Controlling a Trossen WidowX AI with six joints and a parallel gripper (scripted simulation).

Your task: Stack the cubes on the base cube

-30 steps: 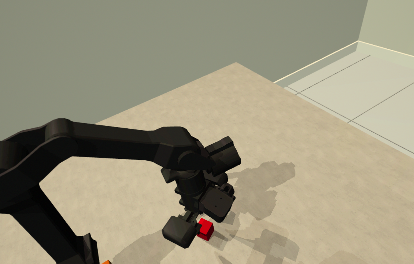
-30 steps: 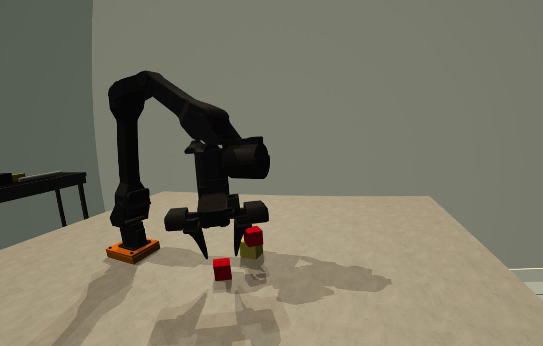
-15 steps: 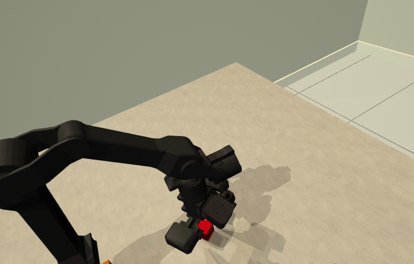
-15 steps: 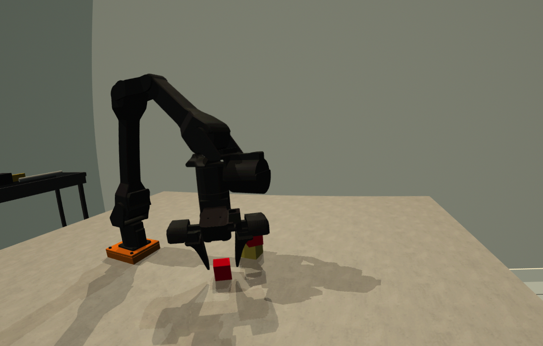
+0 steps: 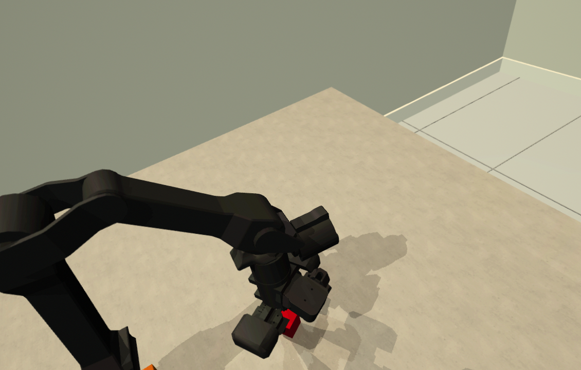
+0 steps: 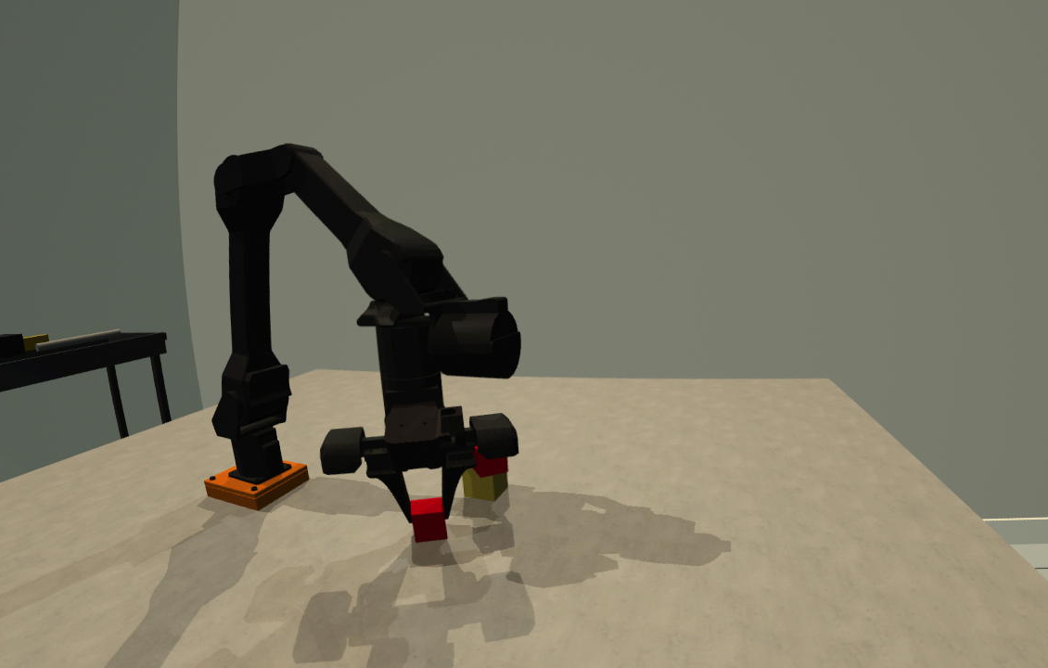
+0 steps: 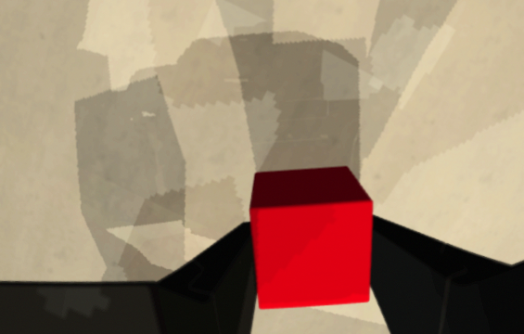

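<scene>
My gripper tip is 10 mm short of the yellow base cube and 110 mm to the right of it.
</scene>
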